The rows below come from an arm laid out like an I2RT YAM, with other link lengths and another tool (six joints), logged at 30 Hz.
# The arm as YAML. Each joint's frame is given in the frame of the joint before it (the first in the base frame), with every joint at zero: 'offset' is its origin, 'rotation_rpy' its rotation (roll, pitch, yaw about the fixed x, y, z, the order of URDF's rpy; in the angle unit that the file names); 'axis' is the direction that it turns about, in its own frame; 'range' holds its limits. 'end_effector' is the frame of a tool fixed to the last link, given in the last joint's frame.
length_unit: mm
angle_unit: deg
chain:
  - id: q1
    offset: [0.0, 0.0, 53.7]
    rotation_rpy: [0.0, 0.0, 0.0]
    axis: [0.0, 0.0, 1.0]
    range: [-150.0, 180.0]
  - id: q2
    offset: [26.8, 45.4, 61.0]
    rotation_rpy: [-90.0, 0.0, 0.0]
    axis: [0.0, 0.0, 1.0]
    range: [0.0, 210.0]
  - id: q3
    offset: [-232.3, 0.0, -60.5]
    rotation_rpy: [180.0, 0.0, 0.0]
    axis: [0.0, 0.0, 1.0]
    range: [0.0, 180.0]
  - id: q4
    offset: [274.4, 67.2, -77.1]
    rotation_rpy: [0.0, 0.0, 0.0]
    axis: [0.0, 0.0, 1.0]
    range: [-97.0, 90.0]
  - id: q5
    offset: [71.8, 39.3, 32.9]
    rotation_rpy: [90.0, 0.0, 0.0]
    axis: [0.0, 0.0, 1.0]
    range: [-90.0, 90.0]
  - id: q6
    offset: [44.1, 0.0, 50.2]
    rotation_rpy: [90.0, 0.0, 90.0]
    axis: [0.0, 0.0, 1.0]
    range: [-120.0, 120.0]
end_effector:
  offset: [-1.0, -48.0, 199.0]
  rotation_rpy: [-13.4, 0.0, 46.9]
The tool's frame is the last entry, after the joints.
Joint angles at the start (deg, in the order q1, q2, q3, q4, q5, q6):
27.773, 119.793, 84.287, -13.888, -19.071, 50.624
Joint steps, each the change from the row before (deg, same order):
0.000, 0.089, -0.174, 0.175, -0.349, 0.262
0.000, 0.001, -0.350, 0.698, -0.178, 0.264
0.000, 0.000, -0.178, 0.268, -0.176, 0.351
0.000, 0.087, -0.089, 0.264, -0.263, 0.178
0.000, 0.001, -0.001, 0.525, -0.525, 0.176
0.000, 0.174, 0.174, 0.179, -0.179, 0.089
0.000, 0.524, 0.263, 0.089, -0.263, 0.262
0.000, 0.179, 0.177, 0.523, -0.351, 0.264
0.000, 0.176, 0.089, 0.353, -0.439, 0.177
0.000, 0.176, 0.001, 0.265, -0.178, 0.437
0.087, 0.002, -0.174, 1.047, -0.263, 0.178
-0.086, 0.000, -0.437, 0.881, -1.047, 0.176
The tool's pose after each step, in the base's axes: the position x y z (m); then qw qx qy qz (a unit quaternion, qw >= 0). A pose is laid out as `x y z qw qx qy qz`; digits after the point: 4 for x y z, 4 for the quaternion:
0.5164 0.3571 -0.0148 0.2494 -0.2488 0.8646 0.3582
0.5165 0.3579 -0.0151 0.2511 -0.2477 0.8634 0.3608
0.5161 0.3583 -0.0156 0.2508 -0.2454 0.8632 0.3631
0.5157 0.3593 -0.0162 0.2503 -0.2448 0.8624 0.3656
0.5162 0.3619 -0.0140 0.2523 -0.2455 0.8594 0.3707
0.5169 0.3631 -0.0136 0.2530 -0.2456 0.8585 0.3725
0.5168 0.3642 -0.0165 0.2504 -0.2438 0.8587 0.3748
0.5182 0.3664 -0.0147 0.2528 -0.2435 0.8563 0.3788
0.5184 0.3685 -0.0142 0.2530 -0.2436 0.8544 0.3828
0.5184 0.3691 -0.0152 0.2524 -0.2407 0.8543 0.3854
0.5198 0.3721 -0.0125 0.2575 -0.2423 0.8505 0.3893
0.5183 0.3751 -0.0120 0.2572 -0.2438 0.8464 0.3976

